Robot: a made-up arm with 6 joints. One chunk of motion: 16 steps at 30 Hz.
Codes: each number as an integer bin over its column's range. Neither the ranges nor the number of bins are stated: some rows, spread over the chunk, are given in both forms.
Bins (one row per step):
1: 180 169 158 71 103 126
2: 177 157 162 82 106 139
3: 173 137 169 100 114 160
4: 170 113 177 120 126 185
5: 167 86 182 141 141 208
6: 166 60 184 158 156 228
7: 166 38 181 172 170 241
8: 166 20 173 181 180 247
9: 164 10 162 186 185 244
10: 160 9 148 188 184 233
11: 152 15 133 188 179 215
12: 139 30 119 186 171 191
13: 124 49 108 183 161 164
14: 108 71 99 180 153 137
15: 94 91 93 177 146 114
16: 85 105 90 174 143 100
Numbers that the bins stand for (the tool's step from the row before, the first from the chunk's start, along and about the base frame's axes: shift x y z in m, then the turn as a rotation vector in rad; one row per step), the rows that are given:
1: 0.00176 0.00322 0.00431 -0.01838 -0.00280 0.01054
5: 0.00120 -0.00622 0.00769 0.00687 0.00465 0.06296
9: 0.00107 -0.01486 0.00487 0.02311 0.01327 0.08597
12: 0.00000 -0.01259 -0.00120 0.02311 0.01053 0.05209
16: -0.00233 -0.00406 -0.00529 0.01878 0.00504 -0.00608
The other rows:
2: 0.00164 0.00185 0.00487 -0.01442 -0.00222 0.01885
3: 0.00146 -0.00042 0.00586 -0.00792 -0.00065 0.03227
4: 0.00133 -0.00315 0.00699 -0.00071 0.00171 0.04825
6: 0.00116 -0.00918 0.00798 0.01300 0.00759 0.07574
7: 0.00116 -0.01168 0.00755 0.01805 0.01033 0.08405
8: 0.00116 -0.01373 0.00642 0.02130 0.01229 0.08789
10: 0.00090 -0.01498 0.00289 0.02383 0.01308 0.07894
11: 0.00056 -0.01429 0.00078 0.02383 0.01210 0.06743
13: -0.00065 -0.01043 -0.00275 0.02202 0.00857 0.03483
14: -0.00134 -0.00793 -0.00402 0.02094 0.00700 0.01757
15: -0.00195 -0.00565 -0.00487 0.01986 0.00563 0.00287

